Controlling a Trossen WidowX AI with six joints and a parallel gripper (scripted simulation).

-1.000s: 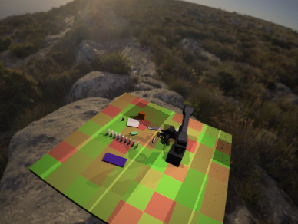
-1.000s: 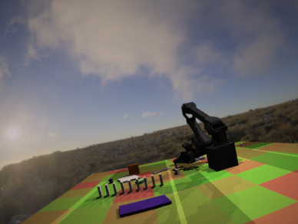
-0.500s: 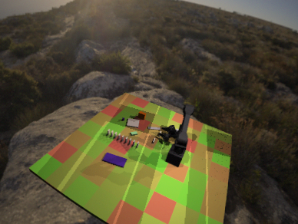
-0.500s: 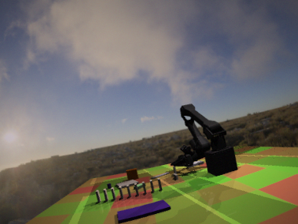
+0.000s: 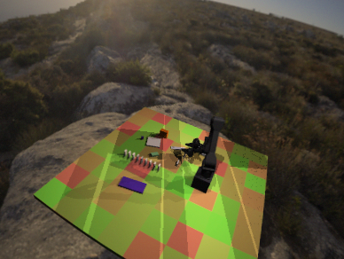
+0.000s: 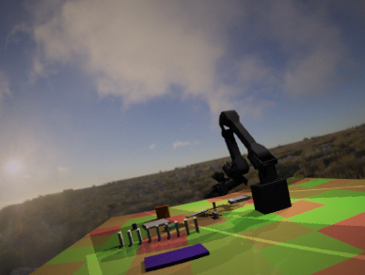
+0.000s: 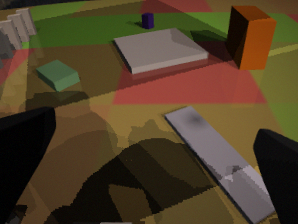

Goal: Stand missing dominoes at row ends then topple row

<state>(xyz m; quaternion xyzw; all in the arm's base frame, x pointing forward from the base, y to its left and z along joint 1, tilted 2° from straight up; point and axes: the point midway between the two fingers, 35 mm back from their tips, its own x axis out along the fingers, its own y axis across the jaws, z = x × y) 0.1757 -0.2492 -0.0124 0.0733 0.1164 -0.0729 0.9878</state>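
The long grey piece lies 4 cm ahead of my gripper tip, 5 cm to the right of it and 7 cm below it. The rest, counted from my gripper tip: green tile (19 cm ahead, 10 cm to the left, 7 cm below); orange box (20 cm ahead, 15 cm to the right, 5 cm below); white flat slab (25 cm ahead, 3 cm to the right, 7 cm below).
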